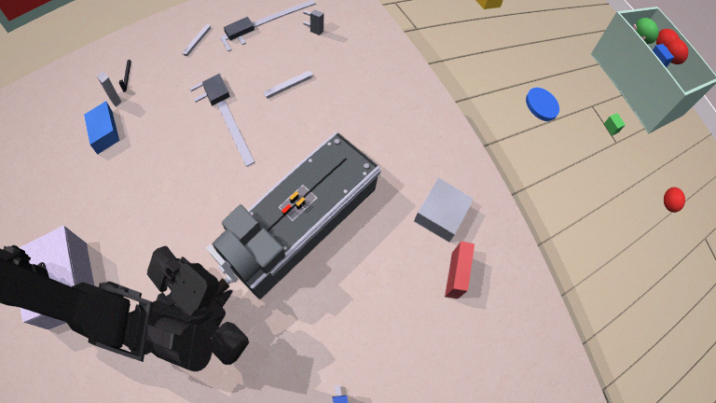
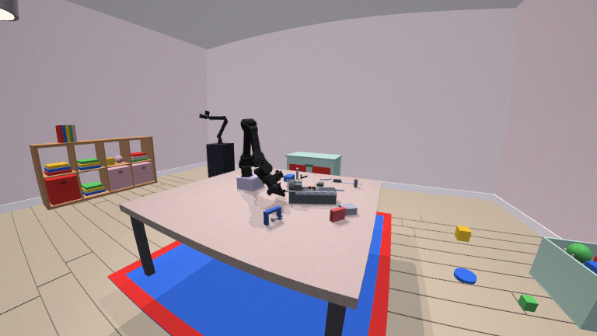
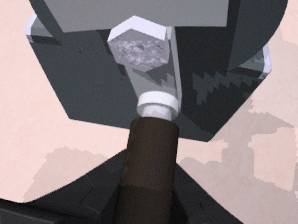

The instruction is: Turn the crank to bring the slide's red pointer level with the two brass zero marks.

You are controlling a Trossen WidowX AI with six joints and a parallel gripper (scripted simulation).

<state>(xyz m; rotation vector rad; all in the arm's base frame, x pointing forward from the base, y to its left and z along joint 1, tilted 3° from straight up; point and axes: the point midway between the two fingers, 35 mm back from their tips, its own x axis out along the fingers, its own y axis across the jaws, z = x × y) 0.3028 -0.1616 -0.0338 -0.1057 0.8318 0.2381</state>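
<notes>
Right now my gripper tip is 2 cm past the dark brown crank handle, 1 cm to the left of it and 3 cm below it. From my gripper tip the other things lie so: red pointer (14 cm ahead, 4 cm to the left, 5 cm above); red block (31 cm ahead, 16 cm to the right); grey block (36 cm ahead, 6 cm to the right, 1 cm below).
</notes>
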